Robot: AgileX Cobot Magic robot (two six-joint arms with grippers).
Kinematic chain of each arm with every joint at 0, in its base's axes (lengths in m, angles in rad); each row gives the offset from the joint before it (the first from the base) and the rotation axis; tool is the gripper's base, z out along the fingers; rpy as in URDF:
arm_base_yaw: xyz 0 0 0.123 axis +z
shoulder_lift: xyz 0 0 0 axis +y
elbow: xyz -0.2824 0 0.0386 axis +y
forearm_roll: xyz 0.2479 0 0.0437 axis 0.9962 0 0.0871
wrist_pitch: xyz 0 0 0 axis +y
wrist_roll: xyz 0.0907 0 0.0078 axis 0.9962 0 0.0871
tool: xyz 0 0 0 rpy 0 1.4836 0
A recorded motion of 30 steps. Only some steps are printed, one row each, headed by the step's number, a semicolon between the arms.
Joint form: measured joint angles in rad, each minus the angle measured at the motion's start. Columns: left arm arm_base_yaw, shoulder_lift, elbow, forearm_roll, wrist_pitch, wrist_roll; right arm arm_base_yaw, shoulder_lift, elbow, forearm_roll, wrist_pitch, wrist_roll.
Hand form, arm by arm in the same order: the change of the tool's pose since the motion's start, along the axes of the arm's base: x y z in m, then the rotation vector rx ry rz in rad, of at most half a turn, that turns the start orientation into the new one. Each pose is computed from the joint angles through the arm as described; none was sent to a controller.
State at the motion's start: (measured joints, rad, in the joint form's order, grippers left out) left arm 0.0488 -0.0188 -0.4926 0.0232 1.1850 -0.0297; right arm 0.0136 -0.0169 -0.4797 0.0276 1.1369 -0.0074
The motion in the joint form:
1: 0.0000 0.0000 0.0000 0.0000 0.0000 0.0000; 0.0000 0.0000 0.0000 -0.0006 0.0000 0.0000
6: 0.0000 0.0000 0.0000 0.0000 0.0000 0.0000; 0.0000 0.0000 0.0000 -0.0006 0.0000 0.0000
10: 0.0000 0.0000 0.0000 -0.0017 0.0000 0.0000; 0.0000 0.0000 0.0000 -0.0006 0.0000 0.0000
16: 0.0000 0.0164 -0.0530 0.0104 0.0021 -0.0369; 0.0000 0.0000 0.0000 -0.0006 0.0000 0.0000
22: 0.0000 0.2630 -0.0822 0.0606 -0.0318 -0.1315; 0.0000 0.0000 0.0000 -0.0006 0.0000 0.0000
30: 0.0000 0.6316 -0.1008 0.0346 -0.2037 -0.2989; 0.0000 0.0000 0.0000 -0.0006 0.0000 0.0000
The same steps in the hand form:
1: 0.0000 0.0000 0.0000 0.0000 0.0000 0.0000; 0.0000 0.0000 0.0000 -0.0005 0.0000 -0.0003
6: 0.0000 0.0000 0.0000 0.0000 0.0000 0.0000; 0.0000 0.0000 0.0000 -0.0005 0.0000 -0.0003
10: 0.0000 -0.0001 0.0000 -0.0014 -0.0001 -0.0010; 0.0000 0.0000 0.0000 -0.0005 0.0000 -0.0003
16: -0.0037 0.0007 0.0143 -0.0209 -0.0365 0.0259; 0.0000 0.0000 0.0000 -0.0005 0.0000 -0.0003
22: 0.0352 0.0067 0.0244 -0.0570 0.1398 0.1086; 0.0000 0.0000 0.0000 -0.0005 0.0000 -0.0003
30: 0.1077 0.0077 0.0186 -0.1995 0.3054 0.2077; 0.0000 0.0000 0.0000 -0.0005 0.0000 -0.0003

